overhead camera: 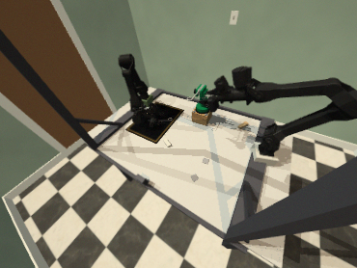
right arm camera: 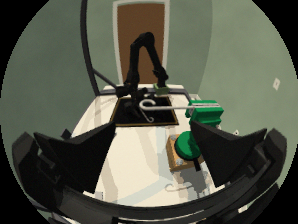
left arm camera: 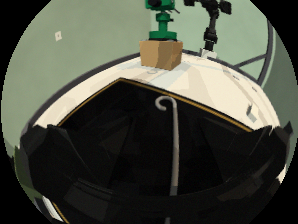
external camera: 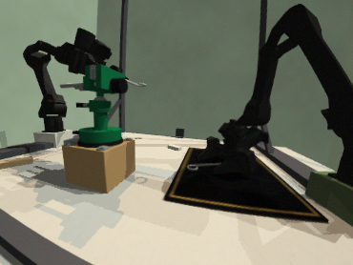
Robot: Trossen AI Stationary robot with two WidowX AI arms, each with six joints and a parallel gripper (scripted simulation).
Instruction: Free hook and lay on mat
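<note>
Now: left hand 40 mm to the right of the black mat, 30 mm above it and 10 mm past it.
</note>
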